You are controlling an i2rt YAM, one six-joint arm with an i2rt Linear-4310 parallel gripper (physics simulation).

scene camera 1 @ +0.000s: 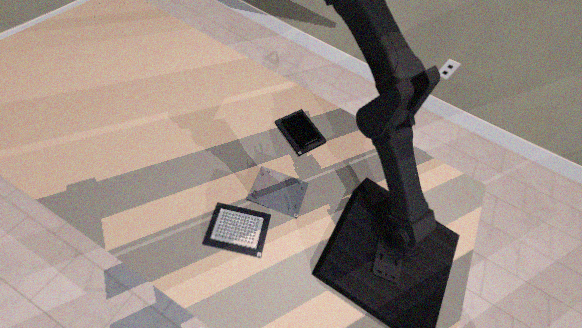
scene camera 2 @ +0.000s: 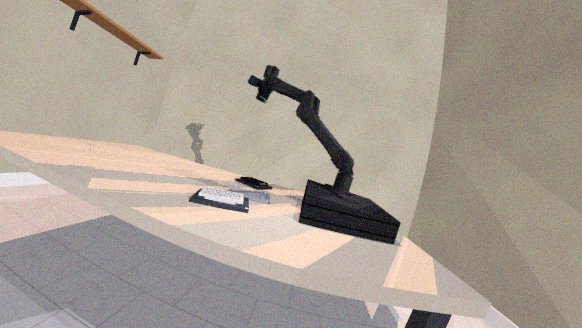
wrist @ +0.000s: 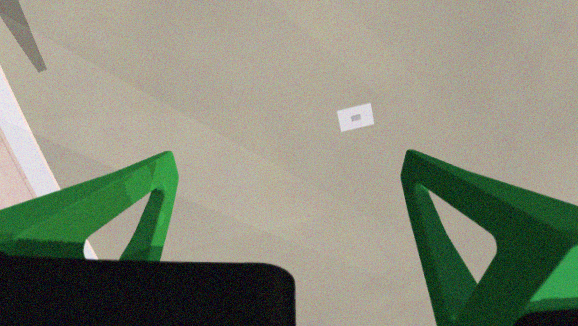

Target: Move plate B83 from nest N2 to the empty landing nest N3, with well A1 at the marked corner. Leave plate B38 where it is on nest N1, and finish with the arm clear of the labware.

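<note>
A white well plate (scene camera 1: 238,228) (scene camera 2: 221,195) sits on a dark nest (scene camera 1: 212,242) (scene camera 2: 242,207). A black plate (scene camera 1: 300,128) (scene camera 2: 255,181) sits on another dark nest (scene camera 1: 314,146). Between them a grey nest (scene camera 1: 285,201) (scene camera 2: 257,197) with small corner pins stands empty. A small pale mark shows at one corner of each nest in scene camera 1. No plate or nest labels are readable, so I cannot tell which plate is B83. My gripper (scene camera 2: 265,100) (wrist: 289,163) is open and empty, high above the table and away from the labware. It is out of frame in scene camera 1.
The arm's black base block (scene camera 1: 345,250) (scene camera 2: 350,215) stands on the table, right of the nests. A wall shelf (scene camera 2: 117,32) hangs at upper left. The wrist view faces the wall, with a white wall plate (wrist: 345,120) between the fingers' directions.
</note>
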